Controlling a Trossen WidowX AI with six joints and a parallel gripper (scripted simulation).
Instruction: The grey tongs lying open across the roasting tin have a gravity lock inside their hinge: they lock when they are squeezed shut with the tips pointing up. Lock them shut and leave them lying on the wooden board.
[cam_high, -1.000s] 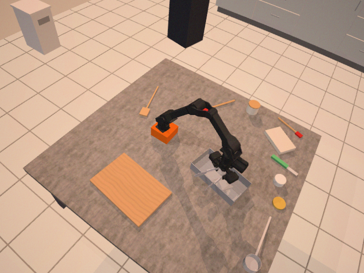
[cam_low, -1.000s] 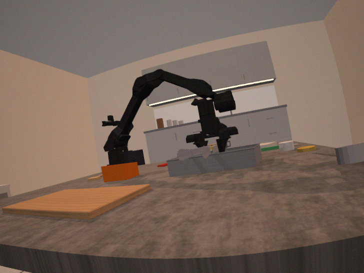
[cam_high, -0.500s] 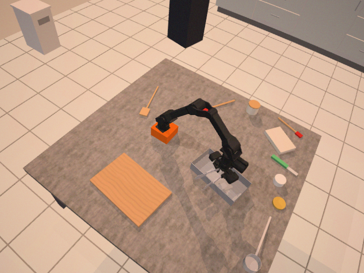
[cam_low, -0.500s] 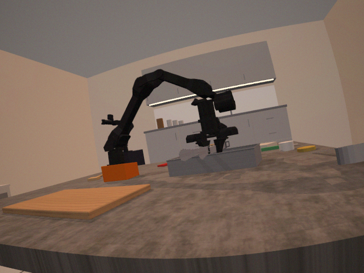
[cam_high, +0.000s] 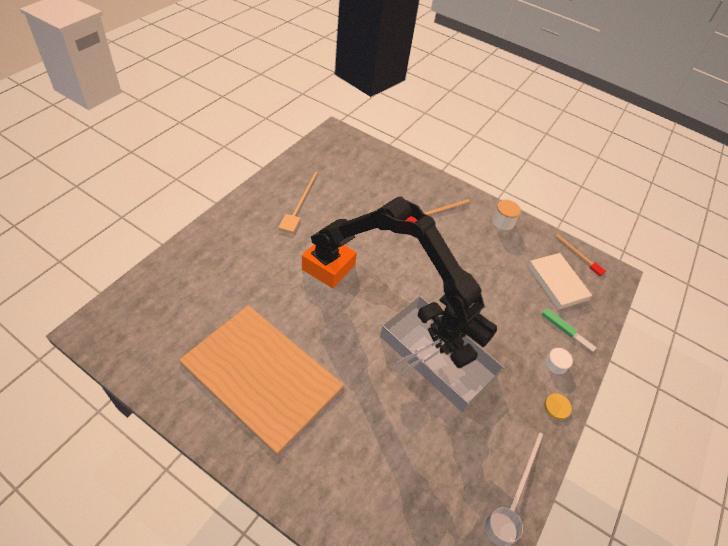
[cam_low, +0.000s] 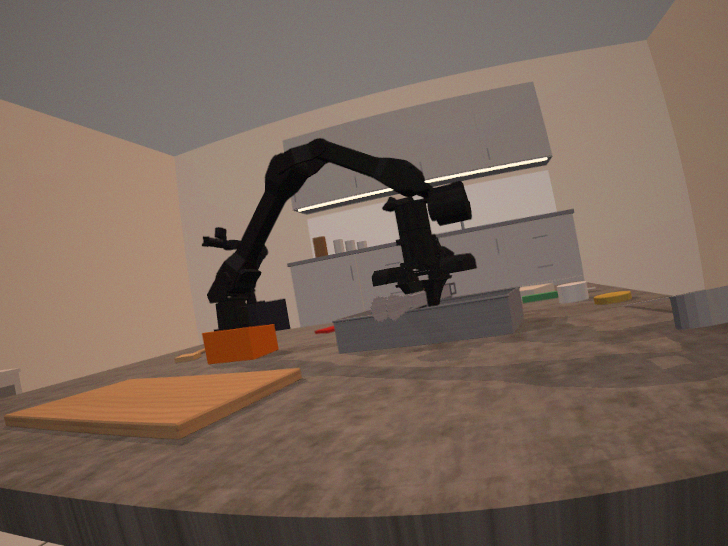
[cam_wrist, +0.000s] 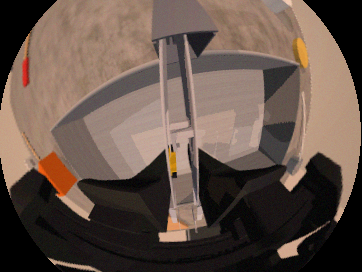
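The grey roasting tin lies right at my gripper tip. Also, from my gripper tip: yellow disc (32 cm ahead, 12 cm to the left, 2 cm below); then green-handled tool (35 cm to the left, 23 cm ahead, 2 cm below); then white cylinder (25 cm ahead, 23 cm to the left, 1 cm below).
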